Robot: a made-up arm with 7 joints.
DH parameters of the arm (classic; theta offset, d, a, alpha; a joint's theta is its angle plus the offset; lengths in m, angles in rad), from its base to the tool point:
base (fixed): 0 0.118 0 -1.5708
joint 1: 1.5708 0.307 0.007 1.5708
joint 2: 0 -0.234 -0.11 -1.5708
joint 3: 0.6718 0 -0.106 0
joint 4: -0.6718 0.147 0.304 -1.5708
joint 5: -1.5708 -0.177 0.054 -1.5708
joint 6: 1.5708 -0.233 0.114 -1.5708
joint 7: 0 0.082 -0.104 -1.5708
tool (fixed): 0 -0.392 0 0
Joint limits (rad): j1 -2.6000..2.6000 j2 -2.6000..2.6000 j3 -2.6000..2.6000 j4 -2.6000..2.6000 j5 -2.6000..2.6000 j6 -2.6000..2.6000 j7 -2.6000..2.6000
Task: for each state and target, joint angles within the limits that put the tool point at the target. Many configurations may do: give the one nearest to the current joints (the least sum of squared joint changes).
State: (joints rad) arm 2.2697 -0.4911 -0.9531 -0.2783 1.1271 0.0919 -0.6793
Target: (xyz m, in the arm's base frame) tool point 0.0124 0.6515 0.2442
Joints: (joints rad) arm 2.3216 -0.3260 -1.0097 -0.3123 1.1456 0.0688 -1.2918
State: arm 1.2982 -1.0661 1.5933 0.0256 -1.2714 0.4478 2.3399
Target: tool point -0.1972 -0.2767 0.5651
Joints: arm 1.1814 -0.9255 1.5759 0.1454 -1.0304 0.4340 2.3880
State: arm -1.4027 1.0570 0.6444 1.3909 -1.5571 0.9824 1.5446
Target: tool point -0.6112 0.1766 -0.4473
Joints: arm -1.1813 1.0920 0.7655 1.4256 -1.6183 1.1749 0.8830
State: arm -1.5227 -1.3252 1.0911 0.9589 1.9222 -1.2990 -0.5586
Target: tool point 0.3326 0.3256 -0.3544
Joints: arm -1.4774 -1.4392 1.1841 0.9763 2.1996 -1.5825 -1.0127
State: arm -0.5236 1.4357 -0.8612 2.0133 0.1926 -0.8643 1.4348
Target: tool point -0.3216 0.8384 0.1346
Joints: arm -0.7362 1.3681 -0.8735 1.9667 0.0348 -0.4724 1.2766
